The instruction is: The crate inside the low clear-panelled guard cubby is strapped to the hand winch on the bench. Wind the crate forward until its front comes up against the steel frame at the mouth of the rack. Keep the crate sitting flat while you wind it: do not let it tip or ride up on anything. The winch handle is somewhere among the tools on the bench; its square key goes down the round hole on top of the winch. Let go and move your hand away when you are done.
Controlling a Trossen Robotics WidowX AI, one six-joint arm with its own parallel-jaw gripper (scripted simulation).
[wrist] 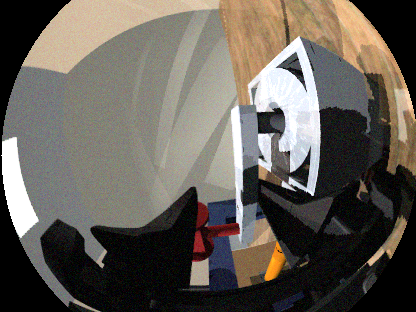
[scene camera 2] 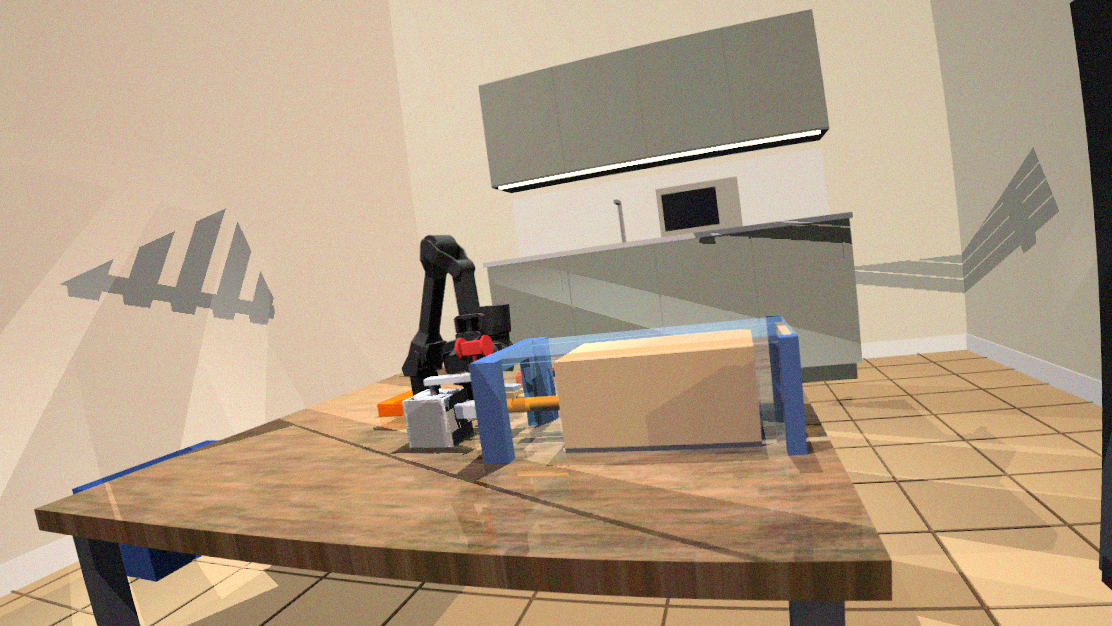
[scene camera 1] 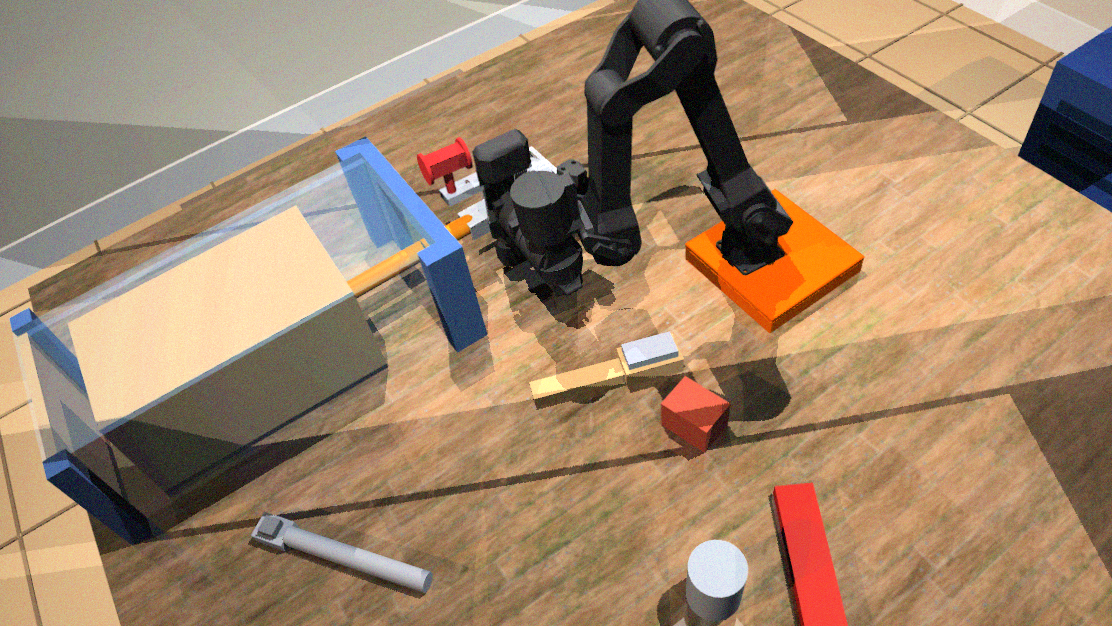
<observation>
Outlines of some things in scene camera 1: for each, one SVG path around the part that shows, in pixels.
My gripper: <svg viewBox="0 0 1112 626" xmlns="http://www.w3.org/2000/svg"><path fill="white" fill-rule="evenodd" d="M557 166L556 173L561 175L570 172L576 183L577 194L585 195L588 190L589 177L583 165L575 160L567 160ZM517 129L512 129L475 146L472 151L479 186L486 183L489 185L488 188L483 190L491 235L494 239L505 235L505 237L509 236L512 240L505 245L500 241L494 243L497 257L504 266L510 267L527 261L520 251L519 244L522 233L510 195L511 185L515 180L514 175L527 170L531 163L528 140Z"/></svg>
A red cube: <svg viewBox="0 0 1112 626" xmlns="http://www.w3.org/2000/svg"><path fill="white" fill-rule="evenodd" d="M685 377L661 404L662 426L667 427L667 429L705 453L728 426L731 403Z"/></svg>
</observation>
